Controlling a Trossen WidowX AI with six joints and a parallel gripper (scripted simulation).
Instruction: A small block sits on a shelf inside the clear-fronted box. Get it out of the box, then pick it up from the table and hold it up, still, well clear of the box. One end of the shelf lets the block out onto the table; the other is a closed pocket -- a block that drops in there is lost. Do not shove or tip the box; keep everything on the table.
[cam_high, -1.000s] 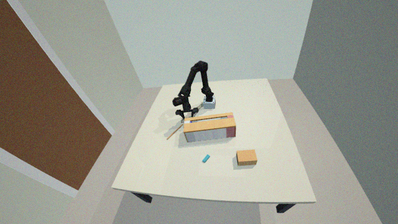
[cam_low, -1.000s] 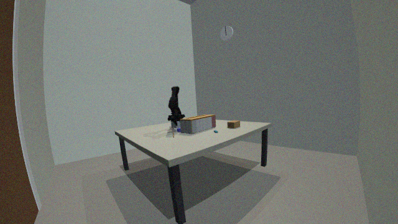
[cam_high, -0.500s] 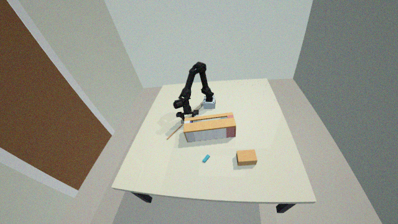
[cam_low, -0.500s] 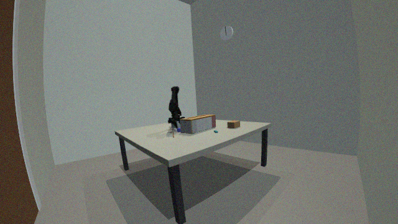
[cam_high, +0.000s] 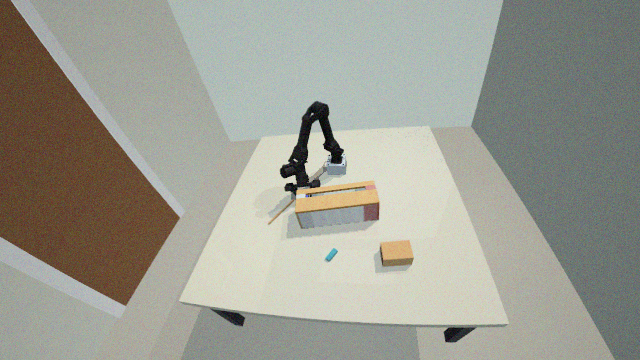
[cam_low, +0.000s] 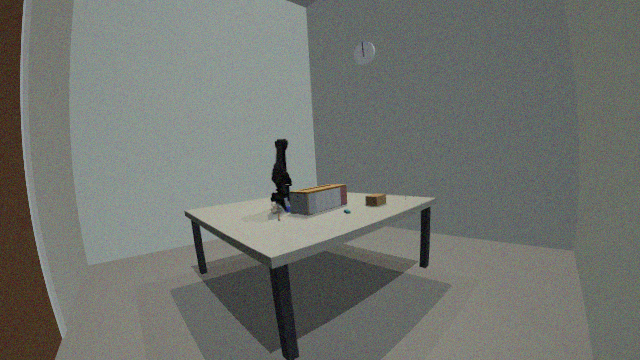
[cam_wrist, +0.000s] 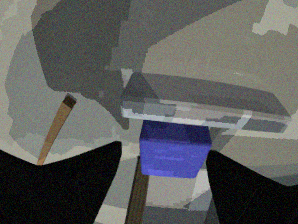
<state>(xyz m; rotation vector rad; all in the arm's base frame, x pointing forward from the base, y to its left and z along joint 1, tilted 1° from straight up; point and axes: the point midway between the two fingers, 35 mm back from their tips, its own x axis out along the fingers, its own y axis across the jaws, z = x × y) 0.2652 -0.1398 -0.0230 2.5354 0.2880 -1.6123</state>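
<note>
Right now my gripper tip is 12 cm to the left of the thin wooden stick, 8 cm short of it and 1 cm above it. From my gripper tip the other things lie so: orange block: 47 cm to the left, 28 cm ahead, 1 cm above; small blue block: 2 cm behind; clear-fronted box: 18 cm to the left, 5 cm above, 2 cm ahead.
</note>
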